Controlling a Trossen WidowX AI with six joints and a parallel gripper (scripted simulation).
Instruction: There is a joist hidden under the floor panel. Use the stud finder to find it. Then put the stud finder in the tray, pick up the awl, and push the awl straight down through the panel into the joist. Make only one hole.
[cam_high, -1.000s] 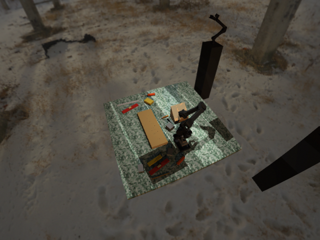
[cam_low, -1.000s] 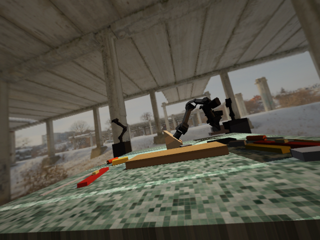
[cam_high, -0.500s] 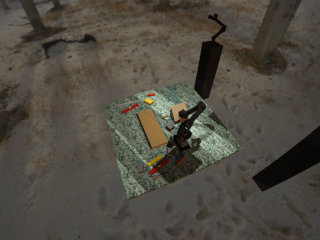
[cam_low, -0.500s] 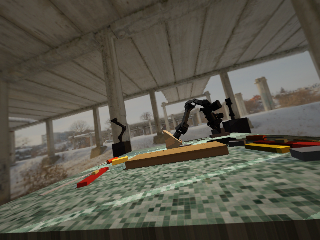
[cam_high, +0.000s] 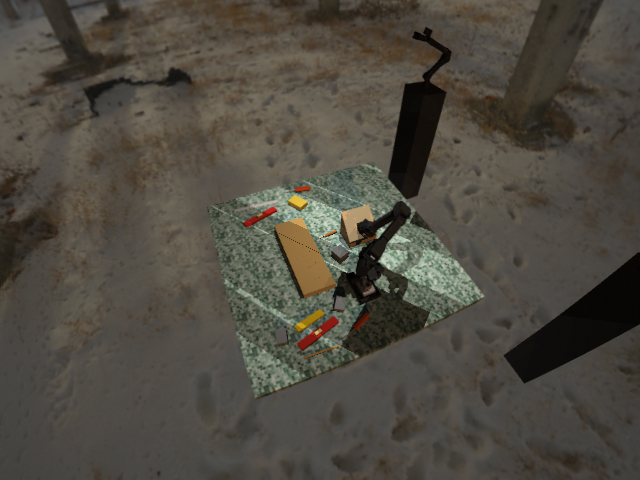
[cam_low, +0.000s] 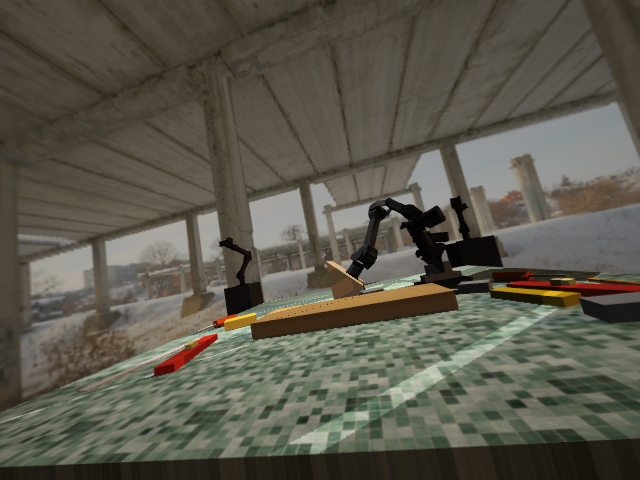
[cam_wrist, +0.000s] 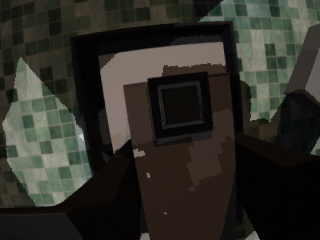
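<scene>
The black tray lies 4 cm below my gripper tip and 1 cm to the right of it. From my gripper tip the other things lie so: stud finder 2 cm above, 1 cm to the left; orange-handled awl 43 cm to the right, 5 cm below, 3 cm ahead; yellow bar 34 cm ahead, 5 cm to the left, 4 cm below.
</scene>
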